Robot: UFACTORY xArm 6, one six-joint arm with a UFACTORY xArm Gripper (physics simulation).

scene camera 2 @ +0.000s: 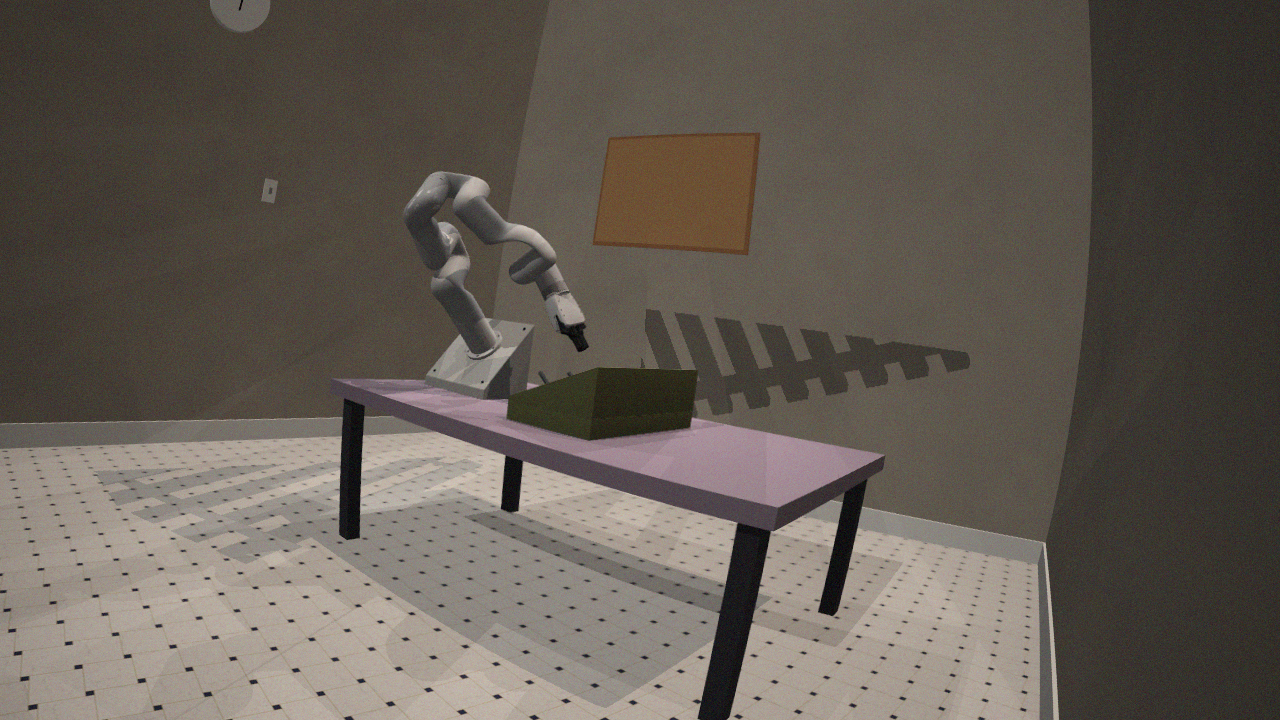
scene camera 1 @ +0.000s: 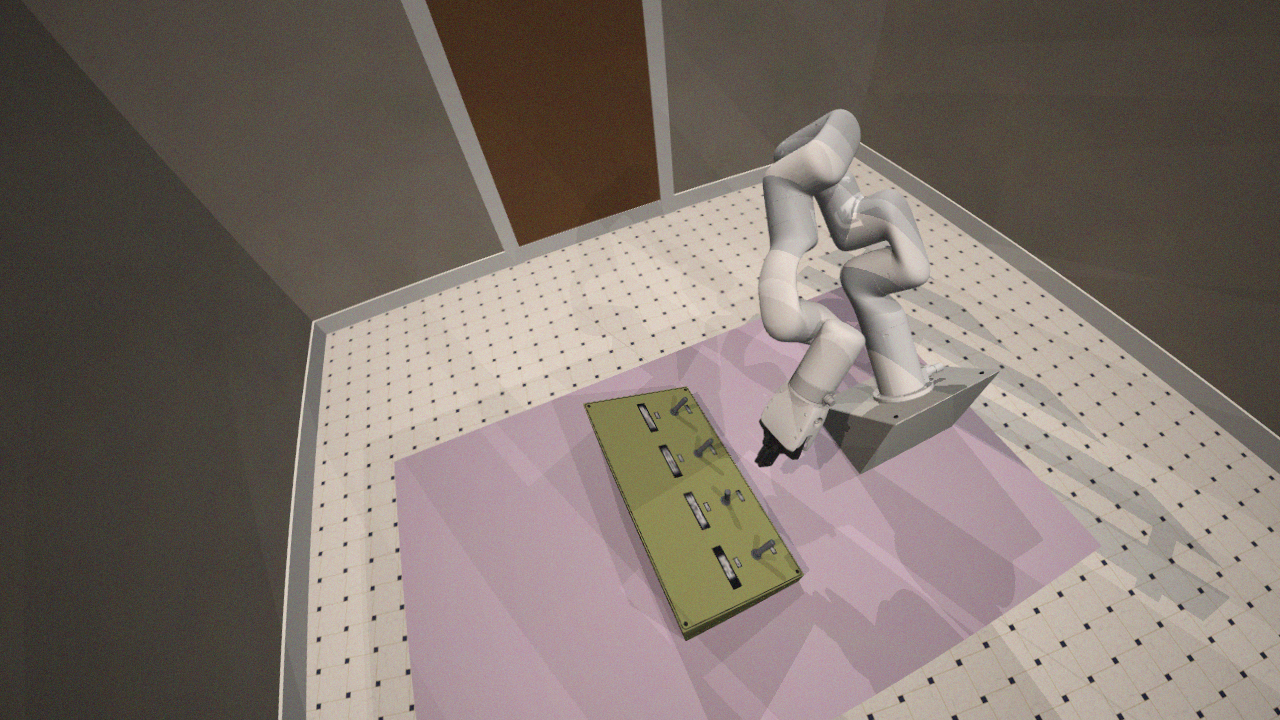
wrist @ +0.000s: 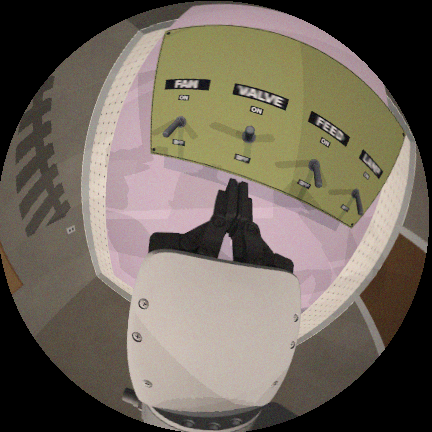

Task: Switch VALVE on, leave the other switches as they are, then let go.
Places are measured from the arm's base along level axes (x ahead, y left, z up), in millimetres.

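Pixels of known places: gripper, fingertip midpoint: [scene camera 2: 583,349] [scene camera 1: 761,464] [wrist: 233,190]; arm's base, link origin: [scene camera 2: 484,345] [scene camera 1: 903,391].
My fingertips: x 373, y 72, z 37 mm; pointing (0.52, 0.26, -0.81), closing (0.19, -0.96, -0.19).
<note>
For each thing: its top centre in the pictures, then the offset to it from my fingertips. Level surfaces: height alone.
- VALVE lever, top centre: [wrist: 249,129] [scene camera 1: 727,491] 73 mm ahead, 16 mm left, 45 mm down
- FAN lever, top centre: [wrist: 166,124] [scene camera 1: 766,545] 41 mm ahead, 132 mm left, 55 mm down
- FEED lever, top centre: [wrist: 322,175] [scene camera 1: 704,442] 79 mm ahead, 105 mm right, 55 mm down
- LAMP lever, top centre: [wrist: 364,205] [scene camera 1: 679,400] 98 mm ahead, 223 mm right, 55 mm down
- pink table, surface height: 184 mm down
An olive switch panel [scene camera 1: 640,497] [scene camera 2: 640,398] [wrist: 225,55] slopes on the table. It carries levers for FAN, VALVE, FEED and LAMP. The VALVE lever [scene camera 1: 726,497] [wrist: 249,133] stands out towards the wrist camera and leans more to the ON side than the others. The FAN lever [scene camera 1: 763,549] [wrist: 174,127], FEED lever [scene camera 1: 704,448] [wrist: 316,174] and LAMP lever [scene camera 1: 679,406] [wrist: 358,202] tilt towards OFF. My gripper [scene camera 1: 761,463] [scene camera 2: 582,347] [wrist: 233,190] is shut and empty, raised off the panel's lower edge near VALVE and touching no lever.
The panel stands on a pink table [scene camera 1: 483,537] [scene camera 2: 760,465]. The arm's grey wedge base [scene camera 1: 881,438] [scene camera 2: 510,367] stands on the table, on the panel's lower side. The neighbouring FAN and FEED levers stick out on both sides of VALVE.
</note>
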